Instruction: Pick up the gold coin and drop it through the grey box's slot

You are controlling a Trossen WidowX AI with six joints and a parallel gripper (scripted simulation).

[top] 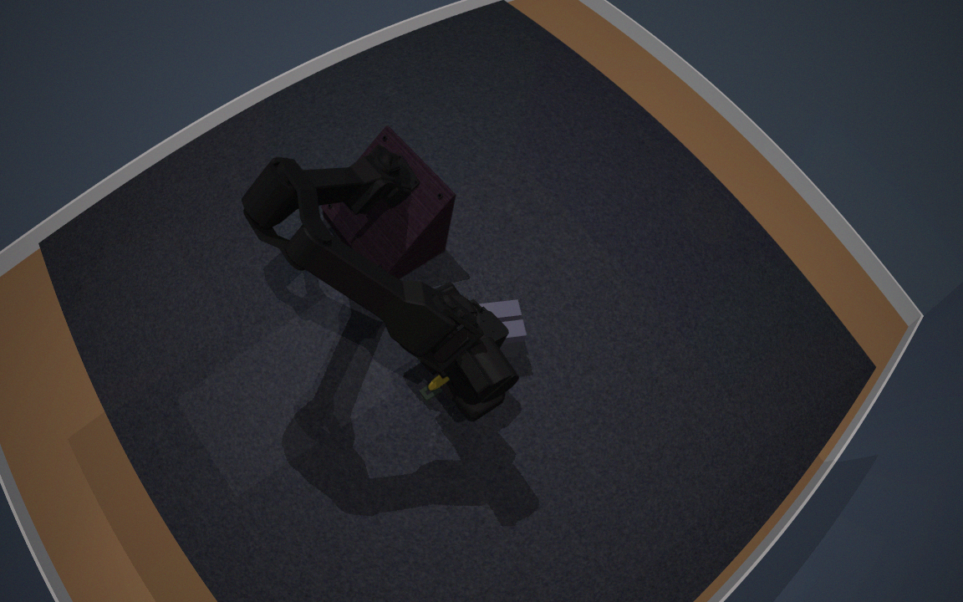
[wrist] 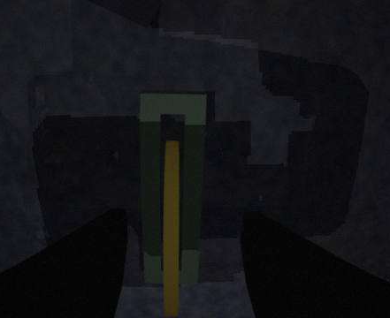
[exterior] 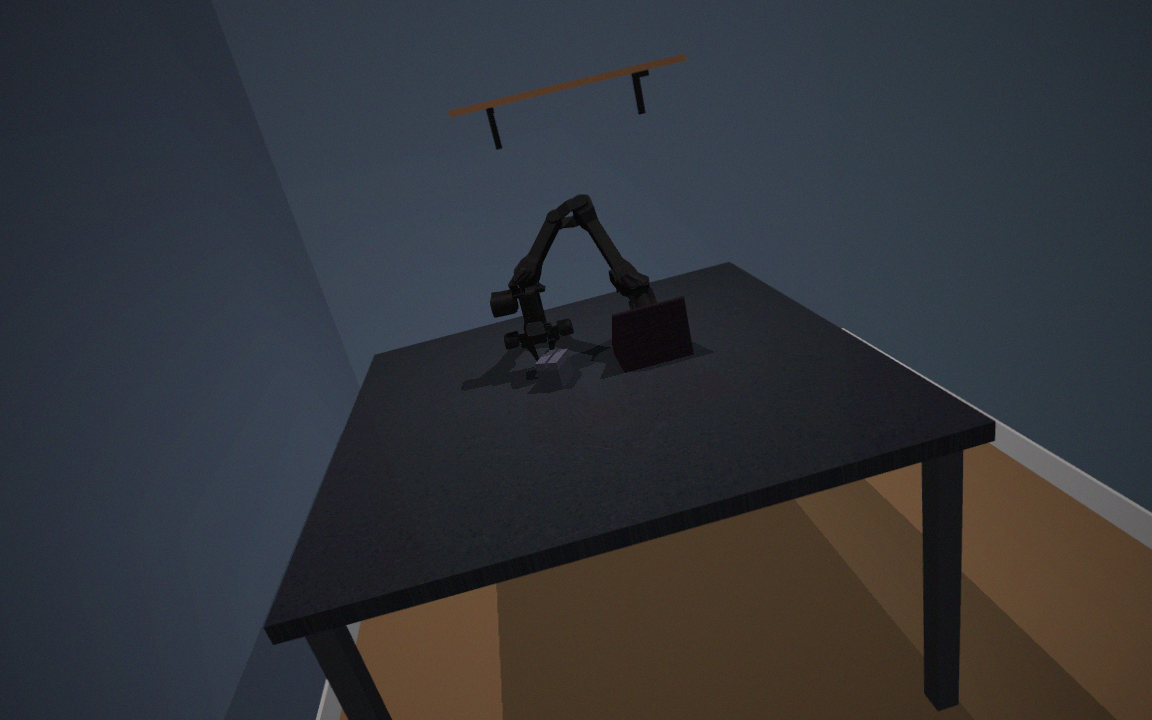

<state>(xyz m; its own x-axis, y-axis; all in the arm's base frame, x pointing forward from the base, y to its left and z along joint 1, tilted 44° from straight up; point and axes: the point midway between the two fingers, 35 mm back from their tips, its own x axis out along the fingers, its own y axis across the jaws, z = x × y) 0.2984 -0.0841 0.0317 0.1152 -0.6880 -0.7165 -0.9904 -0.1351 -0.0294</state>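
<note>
Right now the gold coin is right at my gripper tip.
</note>
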